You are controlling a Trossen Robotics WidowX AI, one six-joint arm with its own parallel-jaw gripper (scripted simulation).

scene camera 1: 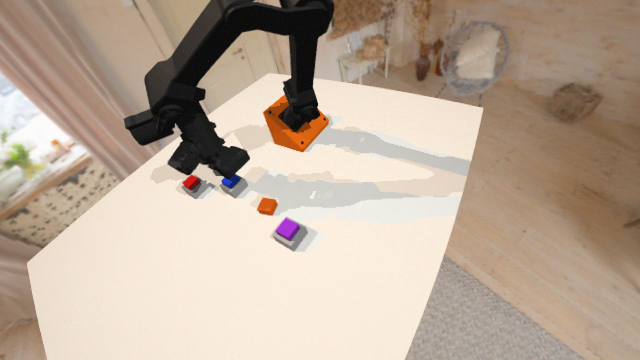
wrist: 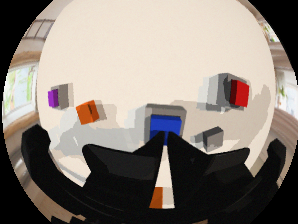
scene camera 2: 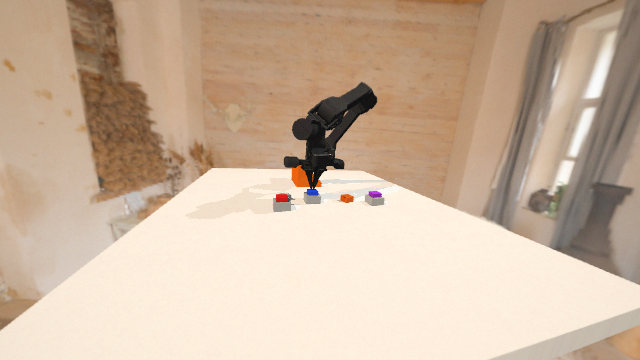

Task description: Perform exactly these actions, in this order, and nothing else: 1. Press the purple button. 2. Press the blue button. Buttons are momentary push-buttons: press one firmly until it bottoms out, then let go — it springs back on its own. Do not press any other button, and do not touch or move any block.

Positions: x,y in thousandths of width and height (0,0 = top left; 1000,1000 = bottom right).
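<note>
Shut and holding nothing, the gripper (scene camera 1: 357,493) can be seen from elsewhere too: the wrist view shows the gripper (wrist: 555,605), and so does scene camera 2, with the gripper (scene camera 2: 488,524) in its frame.
</note>
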